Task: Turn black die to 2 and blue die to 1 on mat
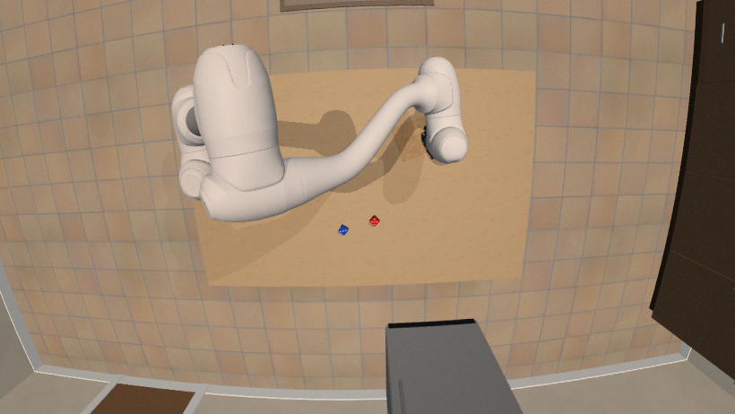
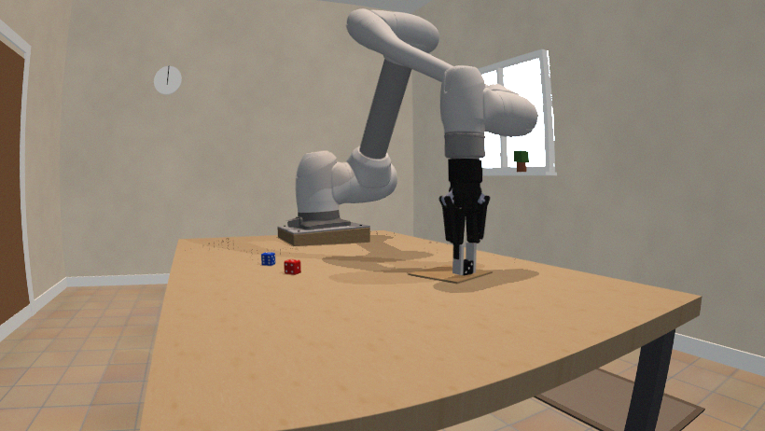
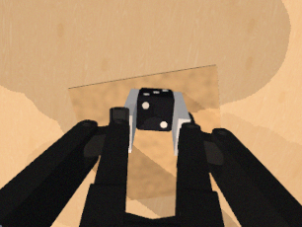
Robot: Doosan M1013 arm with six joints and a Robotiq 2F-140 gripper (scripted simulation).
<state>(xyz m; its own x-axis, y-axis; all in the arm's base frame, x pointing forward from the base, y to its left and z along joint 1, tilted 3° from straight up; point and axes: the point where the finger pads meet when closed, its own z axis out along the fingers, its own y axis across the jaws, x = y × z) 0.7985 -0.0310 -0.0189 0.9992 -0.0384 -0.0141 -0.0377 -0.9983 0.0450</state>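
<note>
My hand is 2 cm above the black die. From my hand the other things lie so: red die (30 cm to the right, 25 cm behind, 3 cm below); blue die (39 cm behind, 31 cm to the right, 3 cm below); cork mat (4 cm below, 4 cm behind).
</note>
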